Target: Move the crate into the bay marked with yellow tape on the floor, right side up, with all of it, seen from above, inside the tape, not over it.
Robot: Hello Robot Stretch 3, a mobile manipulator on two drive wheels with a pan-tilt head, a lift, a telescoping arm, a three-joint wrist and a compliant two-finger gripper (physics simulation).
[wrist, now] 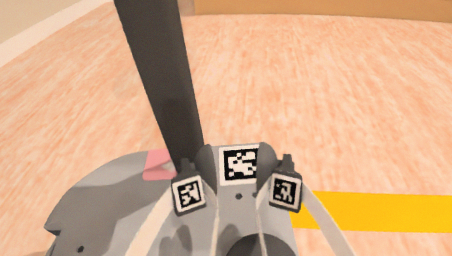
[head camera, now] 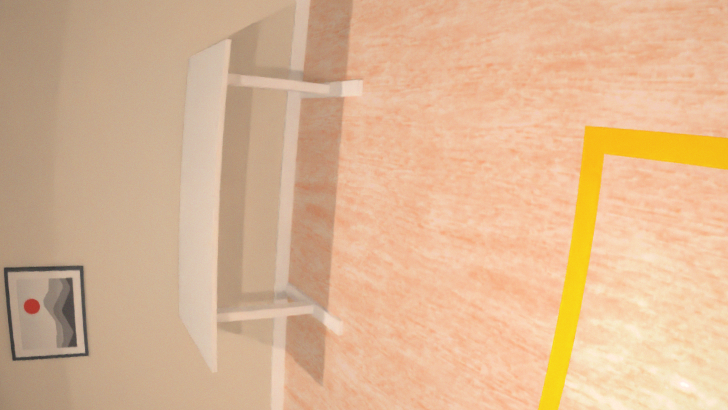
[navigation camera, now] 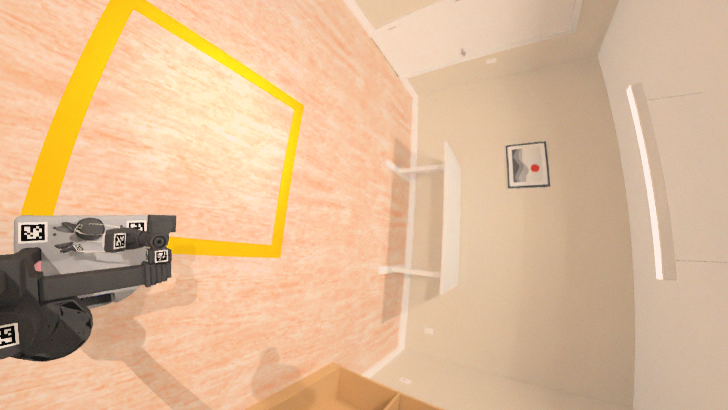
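Where they show: gripper, between the fingertips: [wrist: 235,160] [navigation camera: 56,237]; robot's base, origin of its link: [navigation camera: 90,227].
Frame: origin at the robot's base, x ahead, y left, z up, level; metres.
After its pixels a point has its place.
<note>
The crate does not show in the head, navigation or wrist view. The yellow tape [head camera: 582,229] {x 0.072, y -0.906, z 0.001 m} [navigation camera: 288,178] {x 0.287, y -0.957, z 0.000 m} [wrist: 380,212] {x 0.255, y 0.104, z 0.001 m} marks the bay on the floor; one corner shows at the right of the head view, and much of the outline at the left of the navigation view. My gripper [navigation camera: 66,237] {x -0.012, y 0.073, z 0.246 m} [wrist: 235,160] {x -0.012, y 0.073, z 0.246 m} is open, its two fingertips apart with nothing between them. It is held in over the grey robot base, at the bay's near edge in the navigation view. The base and arm hide part of the tape there.
A white table [head camera: 202,178] {x -0.137, y -2.421, z 0.720 m} [navigation camera: 450,219] {x -0.027, y -2.415, z 0.720 m} stands against the wall, beyond the bay's far side. A light brown wooden unit [navigation camera: 361,389] [wrist: 320,9] shows at the bottom of the navigation view and the top of the wrist view. A white door [navigation camera: 473,30] {x 2.048, y -2.448, z 1.088 m} is at the navigation view's top.
</note>
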